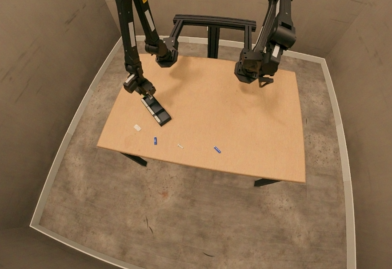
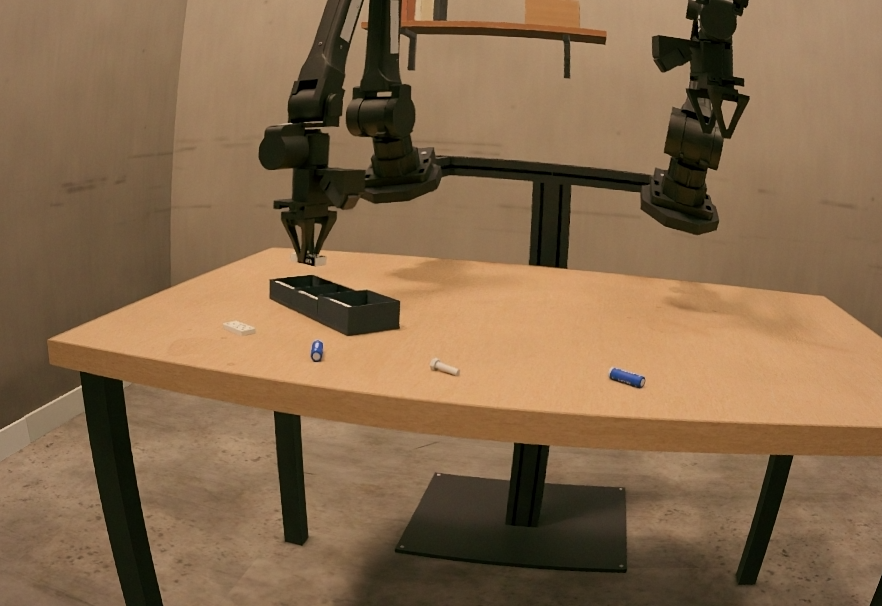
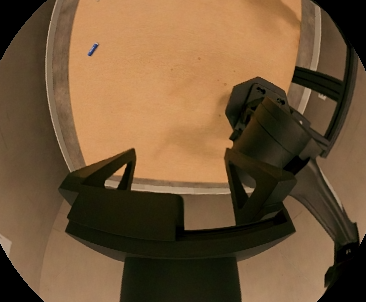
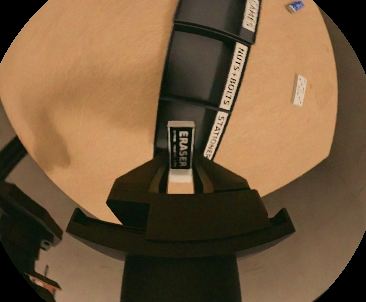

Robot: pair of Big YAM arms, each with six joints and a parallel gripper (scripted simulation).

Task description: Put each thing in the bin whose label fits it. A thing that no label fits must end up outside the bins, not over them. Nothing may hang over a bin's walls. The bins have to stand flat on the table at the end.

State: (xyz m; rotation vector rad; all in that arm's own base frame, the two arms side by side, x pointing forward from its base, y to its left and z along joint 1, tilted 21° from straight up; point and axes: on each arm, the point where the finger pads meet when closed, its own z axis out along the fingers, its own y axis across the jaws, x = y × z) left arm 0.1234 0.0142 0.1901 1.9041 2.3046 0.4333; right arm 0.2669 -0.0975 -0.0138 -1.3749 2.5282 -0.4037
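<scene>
Right now my right hand is 6 cm short of the black bin tray, 6 cm to the right of it and 5 cm above it. From my right hand the other things lie so: green die: 3 cm behind, 6 cm to the right, 6 cm below; then eraser: right at my right hand; then flat white block: 21 cm ahead, 7 cm below.
</scene>
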